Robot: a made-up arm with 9 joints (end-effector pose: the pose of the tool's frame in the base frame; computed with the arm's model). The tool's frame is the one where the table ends.
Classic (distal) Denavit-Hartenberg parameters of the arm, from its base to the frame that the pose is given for. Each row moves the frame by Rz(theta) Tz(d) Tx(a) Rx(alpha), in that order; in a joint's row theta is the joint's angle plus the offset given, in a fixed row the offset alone. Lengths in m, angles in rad.
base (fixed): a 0  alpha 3.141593  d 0  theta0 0
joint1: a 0.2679  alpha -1.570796  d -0.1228  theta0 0
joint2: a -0.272  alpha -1.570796  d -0.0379  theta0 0
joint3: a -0.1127  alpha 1.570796  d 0.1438  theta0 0
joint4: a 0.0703  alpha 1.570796  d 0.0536  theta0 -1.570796
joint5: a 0.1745  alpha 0  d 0  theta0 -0.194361
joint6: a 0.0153  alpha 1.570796  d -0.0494  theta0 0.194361
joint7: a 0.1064  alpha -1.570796  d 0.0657  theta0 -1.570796
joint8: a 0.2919  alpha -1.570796  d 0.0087  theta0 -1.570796
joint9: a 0.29  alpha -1.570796  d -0.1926  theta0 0
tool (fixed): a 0  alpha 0  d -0.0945  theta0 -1.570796
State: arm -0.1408 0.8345 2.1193 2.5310 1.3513 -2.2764 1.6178 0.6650 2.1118
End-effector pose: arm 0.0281 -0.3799 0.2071 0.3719 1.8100 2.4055
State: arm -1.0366 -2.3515 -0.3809 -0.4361 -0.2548 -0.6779 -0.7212 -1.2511 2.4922
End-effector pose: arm 0.3261 0.6552 0.5705 1.4191 1.2005 -1.5096
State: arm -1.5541 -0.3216 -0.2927 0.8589 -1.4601 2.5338 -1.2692 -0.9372 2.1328
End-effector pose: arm -0.1408 -0.1968 0.1109 -0.3922 0.3061 2.3681
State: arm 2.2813 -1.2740 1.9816 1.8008 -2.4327 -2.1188 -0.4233 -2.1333 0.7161
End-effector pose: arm -0.3804 0.2832 0.1819 0.0396 0.0470 -0.4186
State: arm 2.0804 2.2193 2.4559 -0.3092 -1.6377 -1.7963 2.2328 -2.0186 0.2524
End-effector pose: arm -0.6687 -0.4887 -0.3434 -2.6513 0.9748 -1.3486
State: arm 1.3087 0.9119 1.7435 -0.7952 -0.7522 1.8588 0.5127 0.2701 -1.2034
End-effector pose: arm -0.5031 -0.5114 -0.1687 2.5946 -0.7201 -0.1916
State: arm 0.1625 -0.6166 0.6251 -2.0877 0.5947 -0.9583 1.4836 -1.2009 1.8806
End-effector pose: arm -0.1587 -0.2770 0.2251 0.1213 -0.5167 1.8808
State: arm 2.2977 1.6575 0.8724 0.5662 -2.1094 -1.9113 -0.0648 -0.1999 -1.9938
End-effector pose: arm -0.2246 0.1164 -0.1544 -0.0116 -0.6747 -0.1430
